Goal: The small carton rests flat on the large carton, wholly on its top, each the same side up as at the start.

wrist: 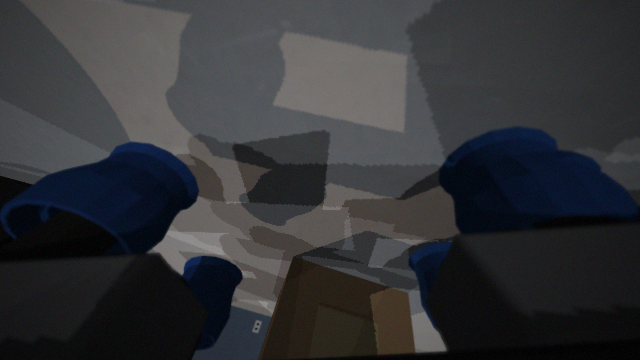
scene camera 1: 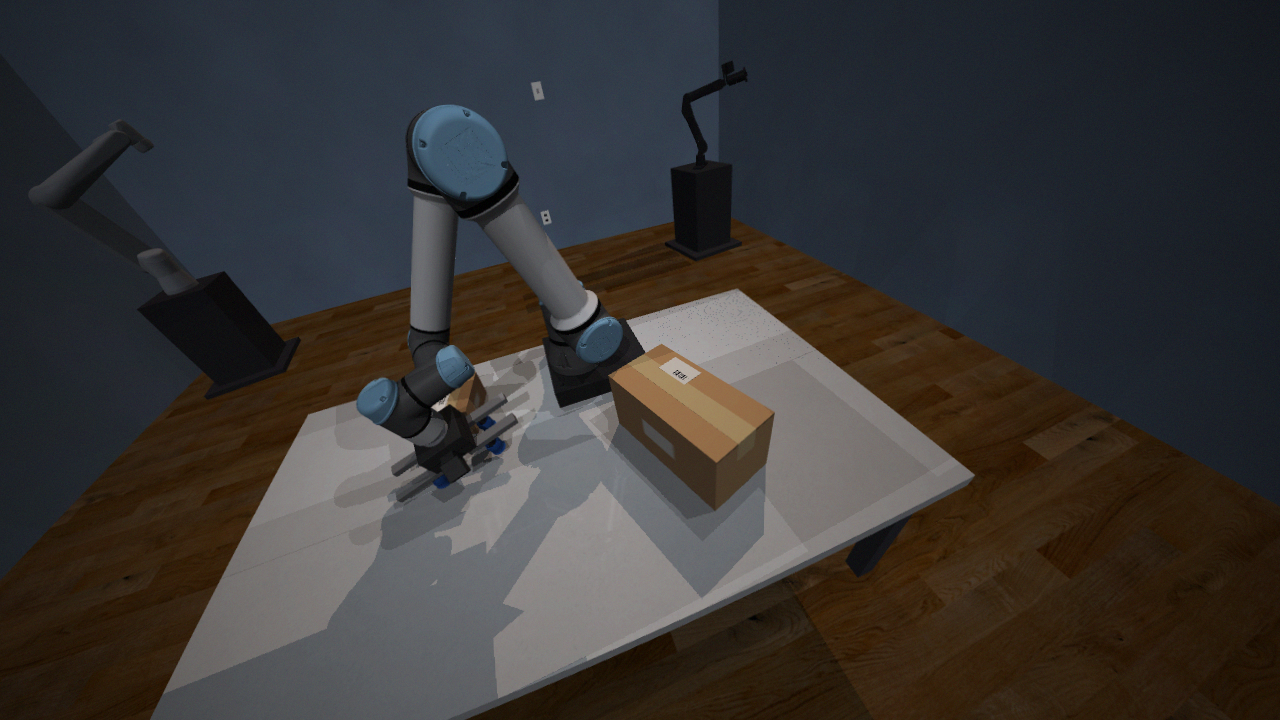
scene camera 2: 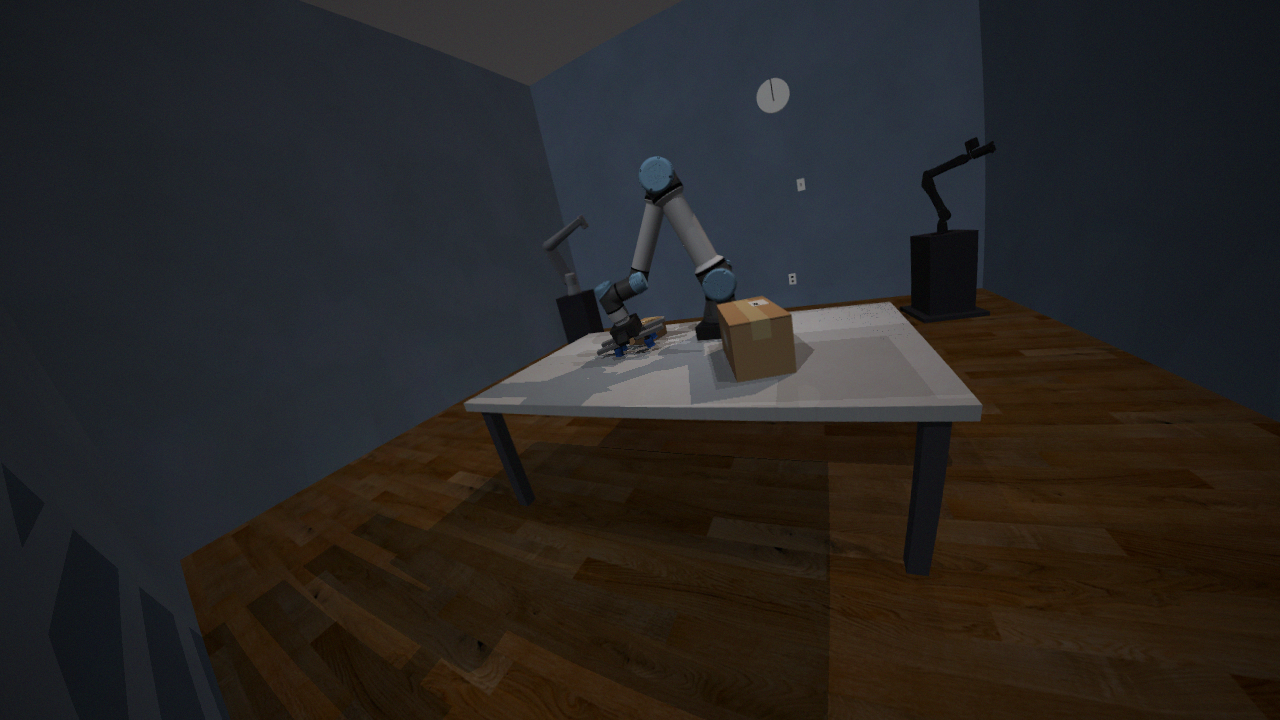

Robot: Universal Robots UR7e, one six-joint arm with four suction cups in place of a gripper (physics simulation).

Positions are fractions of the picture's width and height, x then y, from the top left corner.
large carton: scene camera 1 0.56, 0.61; scene camera 2 0.59, 0.47; not seen in the wrist view (out of frame)
